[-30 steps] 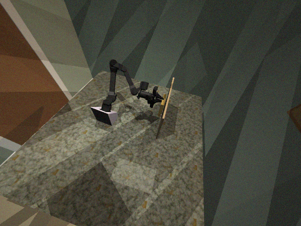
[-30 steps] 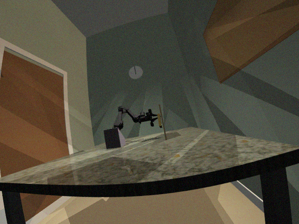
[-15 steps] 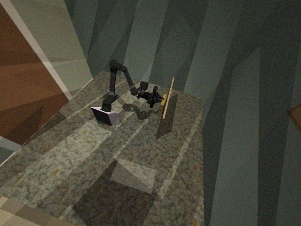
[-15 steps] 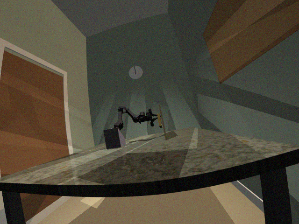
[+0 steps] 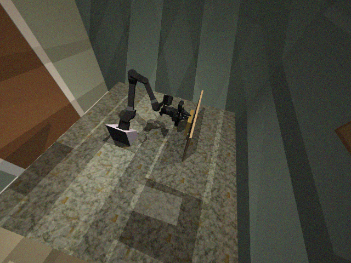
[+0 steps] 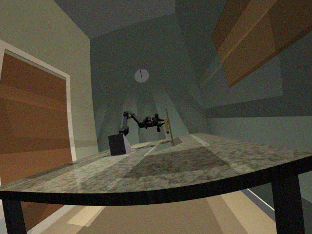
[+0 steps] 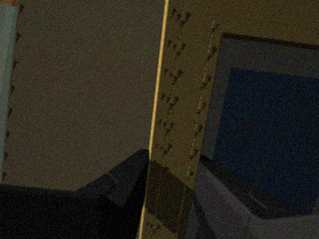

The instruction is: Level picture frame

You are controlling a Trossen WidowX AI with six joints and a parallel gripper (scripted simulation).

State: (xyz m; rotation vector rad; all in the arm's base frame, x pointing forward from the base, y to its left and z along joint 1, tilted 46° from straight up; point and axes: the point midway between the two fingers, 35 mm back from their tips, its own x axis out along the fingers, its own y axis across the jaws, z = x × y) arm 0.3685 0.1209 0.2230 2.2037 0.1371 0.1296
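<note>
Right now my gripper tip is 10 mm short of the picture frame and 50 mm above it. Also, from my gripper tip: thin upright wall panel 20 mm ahead, 70 mm below.
</note>
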